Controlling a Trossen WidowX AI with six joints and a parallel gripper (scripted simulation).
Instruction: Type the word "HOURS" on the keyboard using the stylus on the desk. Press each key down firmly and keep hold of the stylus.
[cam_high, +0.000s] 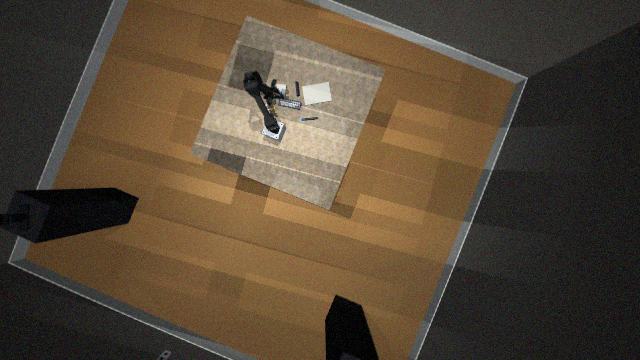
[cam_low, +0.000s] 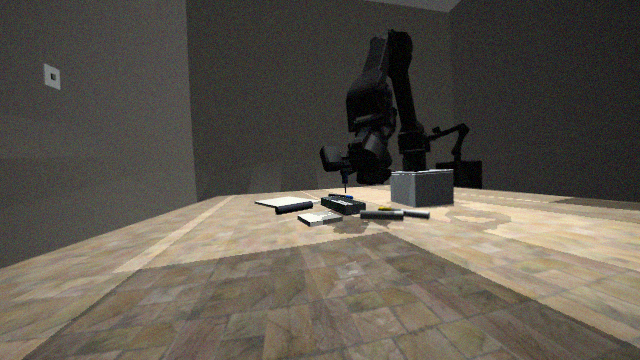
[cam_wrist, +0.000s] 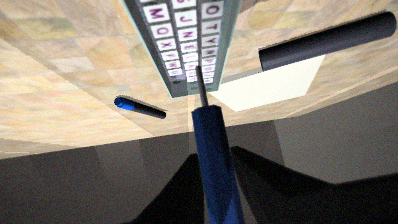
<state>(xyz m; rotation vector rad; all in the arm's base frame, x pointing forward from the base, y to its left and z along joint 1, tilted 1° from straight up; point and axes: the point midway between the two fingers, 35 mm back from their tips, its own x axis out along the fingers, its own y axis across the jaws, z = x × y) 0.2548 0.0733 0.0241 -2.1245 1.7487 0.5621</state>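
Now: gripper tip 100 mm above the flat pad, 90 mm short of it and 80 mm to the right of it. From my gripper tip the other things lie so: blue stylus: 10 mm below; yellow-capped white marker: 100 mm to the left, 100 mm below, 100 mm behind; dark cylinder: 150 mm ahead, 100 mm below, 50 mm to the right.
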